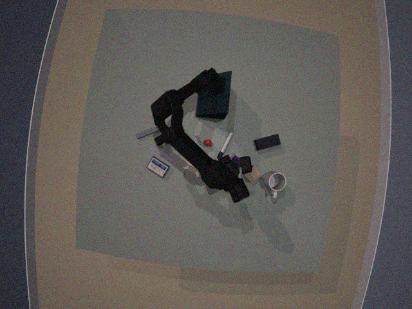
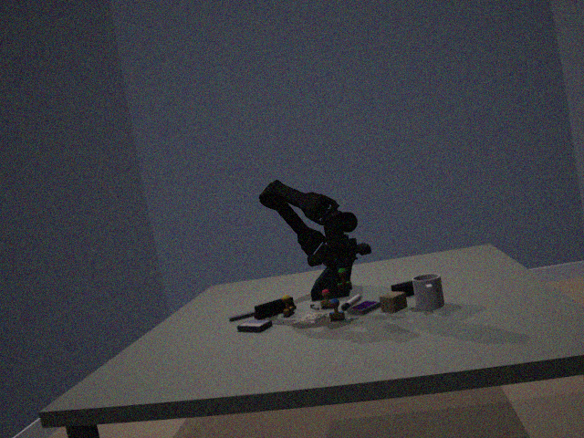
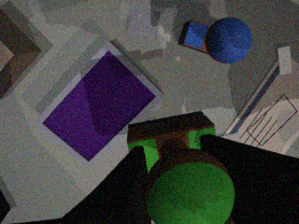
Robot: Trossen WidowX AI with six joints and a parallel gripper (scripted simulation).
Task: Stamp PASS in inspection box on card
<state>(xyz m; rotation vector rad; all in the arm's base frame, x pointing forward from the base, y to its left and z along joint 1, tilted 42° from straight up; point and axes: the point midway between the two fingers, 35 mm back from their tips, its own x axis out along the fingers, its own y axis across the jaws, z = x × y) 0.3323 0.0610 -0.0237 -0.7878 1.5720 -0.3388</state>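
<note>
The white card lies 12 cm to the right of my gripper tip and 10 cm below it. Also, from my gripper tip: green-knobbed stamp: right at my gripper tip; then blue-knobbed stamp: 5 cm ahead, 3 cm to the right, 8 cm below; then purple ink pad: 1 cm behind, 5 cm to the left, 9 cm below.
</note>
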